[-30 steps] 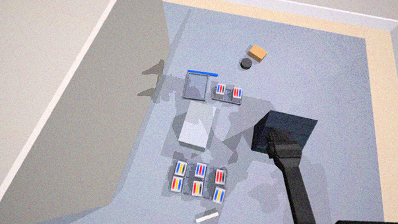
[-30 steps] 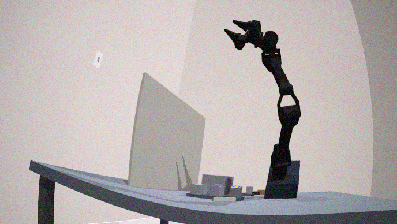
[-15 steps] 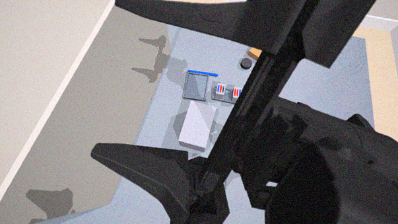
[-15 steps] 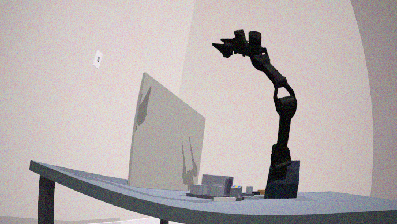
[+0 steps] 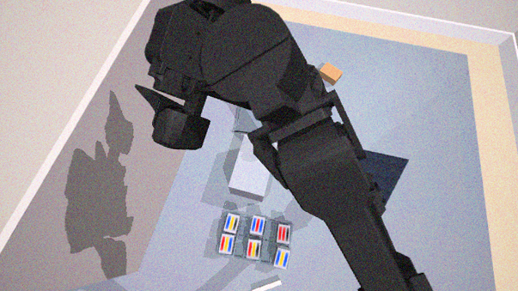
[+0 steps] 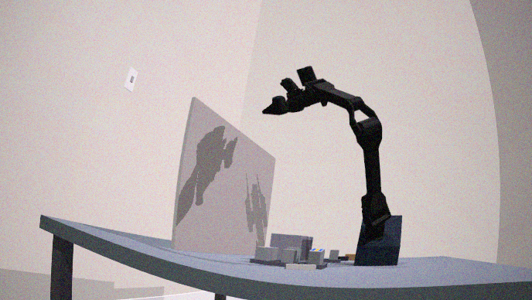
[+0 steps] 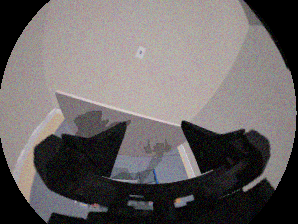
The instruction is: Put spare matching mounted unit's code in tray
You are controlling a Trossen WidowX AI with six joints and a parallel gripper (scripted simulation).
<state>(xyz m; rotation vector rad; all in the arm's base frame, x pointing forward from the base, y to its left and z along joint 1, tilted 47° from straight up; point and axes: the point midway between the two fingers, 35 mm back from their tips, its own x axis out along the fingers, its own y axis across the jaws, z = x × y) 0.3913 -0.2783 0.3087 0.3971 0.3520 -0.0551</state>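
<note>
Now: the grey spare 110 mm behind my gripper tip, 200 mm to the left of it and 480 mm below it. Round my gripper tip: mounted unit: 130 mm behind, 10 mm to the right, 470 mm below; dark puck: 280 mm behind, 380 mm to the right, 510 mm below; tall panel: 100 mm ahead, 20 mm to the right, 300 mm below.
</note>
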